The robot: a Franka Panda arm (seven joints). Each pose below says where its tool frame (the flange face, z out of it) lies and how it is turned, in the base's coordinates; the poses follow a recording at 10 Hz.
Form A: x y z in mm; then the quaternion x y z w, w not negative.
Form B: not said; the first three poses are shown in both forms.
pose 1, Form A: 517, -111, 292, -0.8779, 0.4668, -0.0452, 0.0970
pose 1, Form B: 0.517, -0.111, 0.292, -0.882, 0.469, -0.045, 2.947
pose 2, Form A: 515, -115, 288, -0.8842, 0.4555, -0.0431, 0.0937
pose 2, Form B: 0.515, -0.115, 0.288, -0.888, 0.458, -0.043, 2.954
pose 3, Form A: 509, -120, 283, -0.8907, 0.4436, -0.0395, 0.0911
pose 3, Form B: 0.509, -0.120, 0.283, -0.894, 0.445, -0.040, 2.959
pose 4, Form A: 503, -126, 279, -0.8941, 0.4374, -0.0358, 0.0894
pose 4, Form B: 0.503, -0.126, 0.279, -0.898, 0.439, -0.036, 2.963
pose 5, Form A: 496, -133, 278, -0.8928, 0.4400, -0.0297, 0.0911
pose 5, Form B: 0.496, -0.133, 0.278, -0.897, 0.442, -0.030, 2.959
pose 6, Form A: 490, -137, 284, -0.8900, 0.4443, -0.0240, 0.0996
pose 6, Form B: 0.490, -0.137, 0.284, -0.894, 0.447, -0.024, 2.942
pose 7, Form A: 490, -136, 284, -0.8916, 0.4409, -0.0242, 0.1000
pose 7, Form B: 0.490, -0.136, 0.284, -0.896, 0.443, -0.024, 2.941
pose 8, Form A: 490, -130, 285, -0.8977, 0.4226, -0.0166, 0.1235
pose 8, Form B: 0.490, -0.130, 0.285, -0.905, 0.426, -0.017, 2.894
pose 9, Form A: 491, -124, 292, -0.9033, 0.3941, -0.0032, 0.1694
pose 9, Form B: 0.491, -0.124, 0.292, -0.917, 0.400, -0.003, 2.801
